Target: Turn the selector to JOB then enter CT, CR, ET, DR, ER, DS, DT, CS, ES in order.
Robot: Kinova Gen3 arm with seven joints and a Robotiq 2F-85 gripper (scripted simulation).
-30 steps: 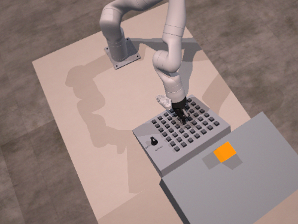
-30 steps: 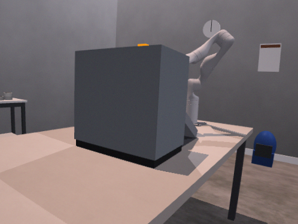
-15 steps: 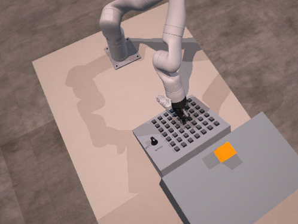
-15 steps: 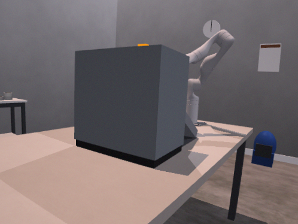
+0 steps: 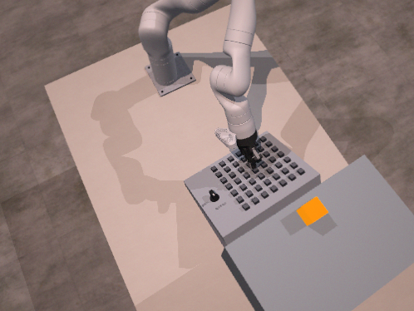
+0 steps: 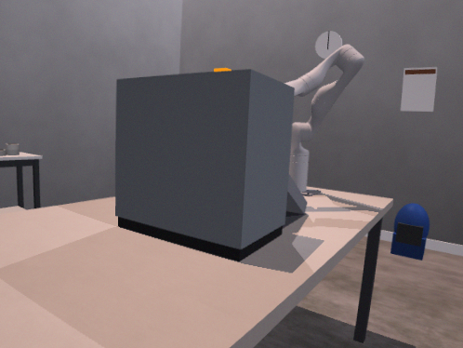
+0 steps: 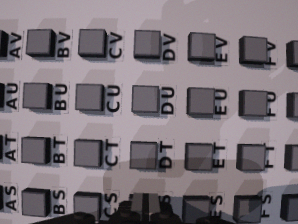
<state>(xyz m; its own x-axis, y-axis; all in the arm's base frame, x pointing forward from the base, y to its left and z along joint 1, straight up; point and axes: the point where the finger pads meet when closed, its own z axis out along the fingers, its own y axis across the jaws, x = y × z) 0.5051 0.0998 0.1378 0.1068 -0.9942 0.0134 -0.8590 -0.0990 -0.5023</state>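
Right now my hand is 40 mm short of the black selector knob, 150 mm to the left of it and 20 mm above it. From my hand the other things lie so: sloped keypad panel (50 mm ahead, 40 mm to the right, 70 mm below).
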